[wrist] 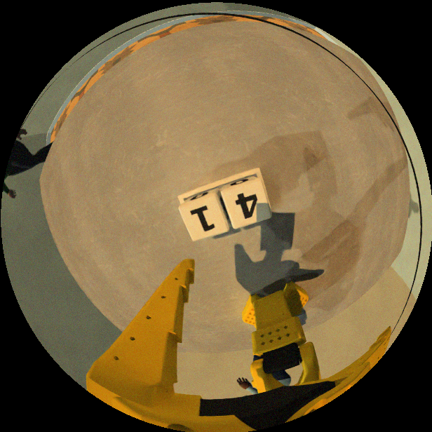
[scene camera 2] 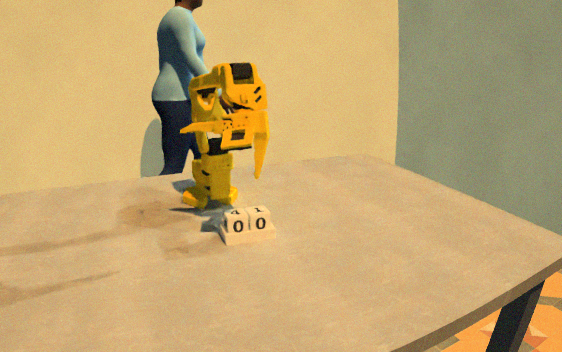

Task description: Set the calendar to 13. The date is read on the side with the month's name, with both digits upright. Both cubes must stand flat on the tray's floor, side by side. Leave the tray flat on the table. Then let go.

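Observation:
Two cream cubes stand side by side in the cream tray [scene camera 2: 251, 238] [wrist: 220, 183], which lies flat on the table. The cube with 4 on top [scene camera 2: 236, 221] [wrist: 245, 204] is at the left in the scene view, with an upright 0 on its front. The cube with 1 on top [scene camera 2: 259, 219] [wrist: 204, 217] is beside it, also with an upright 0 on its front. No month's name can be read in either view. My gripper [scene camera 2: 220, 154] [wrist: 289, 295] is wide open and empty, above the table on the arm's side of the tray, touching neither cube.
The yellow arm's base [scene camera 2: 215, 182] [wrist: 277, 317] stands on the table [scene camera 2: 350, 240] [wrist: 150, 125] close behind the tray. The arm's shadow falls beside the cubes. A person [scene camera 2: 175, 75] in a light blue top stands behind the arm. The table's edge shows at the lower right.

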